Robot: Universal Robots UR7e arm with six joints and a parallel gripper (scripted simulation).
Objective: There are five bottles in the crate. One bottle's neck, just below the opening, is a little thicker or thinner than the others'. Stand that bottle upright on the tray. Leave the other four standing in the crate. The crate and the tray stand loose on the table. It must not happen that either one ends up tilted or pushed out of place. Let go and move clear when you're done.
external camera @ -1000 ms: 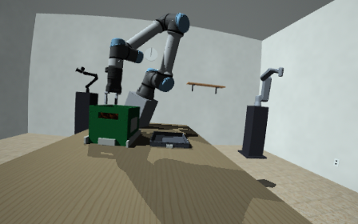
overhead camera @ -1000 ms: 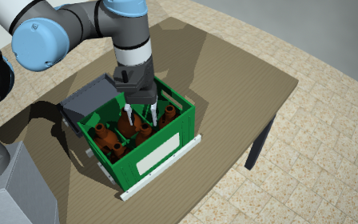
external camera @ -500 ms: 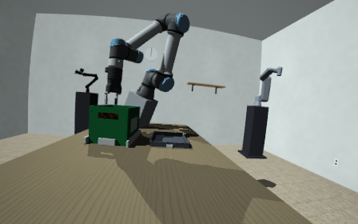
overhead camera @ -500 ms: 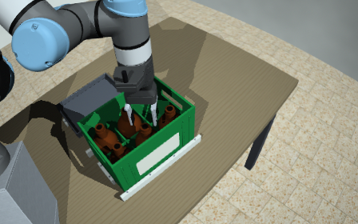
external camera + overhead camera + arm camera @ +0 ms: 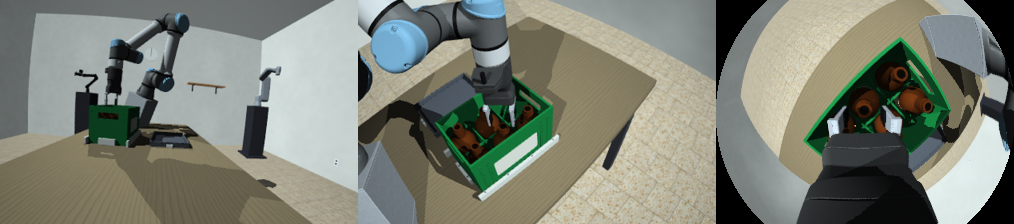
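Right now the crate is 40 mm to the left of my hand and 110 mm below it. From my hand the other things lie so: dark grey tray 40 mm behind, 330 mm to the left, 180 mm below.
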